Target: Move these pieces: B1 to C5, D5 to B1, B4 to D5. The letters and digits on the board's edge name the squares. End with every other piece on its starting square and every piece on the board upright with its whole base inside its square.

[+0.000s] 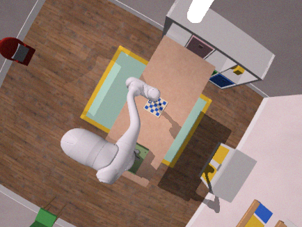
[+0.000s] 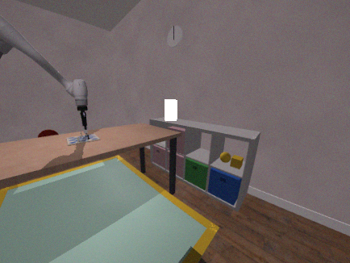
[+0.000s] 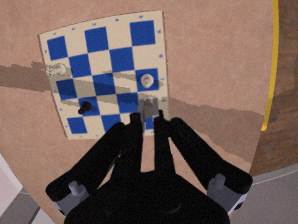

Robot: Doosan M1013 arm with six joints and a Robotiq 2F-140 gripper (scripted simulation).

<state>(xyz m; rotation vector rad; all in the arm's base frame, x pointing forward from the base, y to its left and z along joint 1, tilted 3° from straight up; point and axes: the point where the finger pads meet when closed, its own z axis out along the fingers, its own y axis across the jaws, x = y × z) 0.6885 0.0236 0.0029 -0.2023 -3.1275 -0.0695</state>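
The chessboard lies 50 mm behind my hand, 70 mm to the right of it and 60 mm below it. Also, from my hand: dark chess piece: 20 mm behind, 120 mm to the right, 50 mm below.
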